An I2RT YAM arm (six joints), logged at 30 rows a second.
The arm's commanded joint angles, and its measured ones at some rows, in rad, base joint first. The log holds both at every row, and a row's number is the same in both.
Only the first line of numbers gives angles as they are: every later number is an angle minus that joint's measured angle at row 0.
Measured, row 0:
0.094, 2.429, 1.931, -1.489, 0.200, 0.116
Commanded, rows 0 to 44:
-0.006, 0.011, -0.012, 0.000, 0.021, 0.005
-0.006, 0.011, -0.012, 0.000, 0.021, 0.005
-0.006, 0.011, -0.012, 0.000, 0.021, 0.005
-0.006, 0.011, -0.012, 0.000, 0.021, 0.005
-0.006, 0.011, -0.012, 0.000, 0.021, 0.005
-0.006, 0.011, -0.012, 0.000, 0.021, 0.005
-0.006, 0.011, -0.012, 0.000, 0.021, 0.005
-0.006, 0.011, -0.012, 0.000, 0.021, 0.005
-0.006, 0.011, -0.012, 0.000, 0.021, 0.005
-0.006, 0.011, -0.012, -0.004, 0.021, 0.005
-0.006, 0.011, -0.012, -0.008, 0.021, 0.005
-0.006, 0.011, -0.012, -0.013, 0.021, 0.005
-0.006, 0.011, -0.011, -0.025, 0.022, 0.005
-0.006, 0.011, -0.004, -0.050, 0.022, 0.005
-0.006, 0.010, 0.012, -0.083, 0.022, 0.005
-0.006, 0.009, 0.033, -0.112, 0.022, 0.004
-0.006, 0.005, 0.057, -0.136, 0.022, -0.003
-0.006, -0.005, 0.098, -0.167, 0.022, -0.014
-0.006, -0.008, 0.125, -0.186, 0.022, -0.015
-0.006, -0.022, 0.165, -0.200, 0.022, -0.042
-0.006, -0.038, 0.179, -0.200, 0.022, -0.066
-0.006, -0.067, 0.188, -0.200, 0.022, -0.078
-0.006, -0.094, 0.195, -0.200, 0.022, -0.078
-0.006, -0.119, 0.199, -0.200, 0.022, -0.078
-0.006, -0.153, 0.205, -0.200, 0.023, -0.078
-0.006, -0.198, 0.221, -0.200, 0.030, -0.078
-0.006, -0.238, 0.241, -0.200, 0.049, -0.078
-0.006, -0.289, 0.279, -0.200, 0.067, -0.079
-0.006, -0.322, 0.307, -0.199, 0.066, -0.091
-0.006, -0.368, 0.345, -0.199, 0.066, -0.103
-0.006, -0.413, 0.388, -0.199, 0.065, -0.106
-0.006, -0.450, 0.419, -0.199, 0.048, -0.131
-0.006, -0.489, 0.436, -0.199, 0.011, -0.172
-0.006, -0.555, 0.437, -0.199, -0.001, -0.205
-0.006, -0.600, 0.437, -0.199, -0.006, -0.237
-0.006, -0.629, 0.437, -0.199, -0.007, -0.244
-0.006, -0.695, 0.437, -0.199, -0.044, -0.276
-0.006, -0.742, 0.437, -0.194, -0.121, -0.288
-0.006, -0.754, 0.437, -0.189, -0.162, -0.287
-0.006, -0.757, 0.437, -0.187, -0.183, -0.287
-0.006, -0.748, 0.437, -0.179, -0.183, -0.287
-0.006, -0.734, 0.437, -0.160, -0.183, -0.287
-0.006, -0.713, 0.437, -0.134, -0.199, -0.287
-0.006, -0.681, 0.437, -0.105, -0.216, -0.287
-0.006, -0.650, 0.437, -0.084, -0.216, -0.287
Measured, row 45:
-0.009, -0.721, 0.427, -0.122, -0.150, -0.275
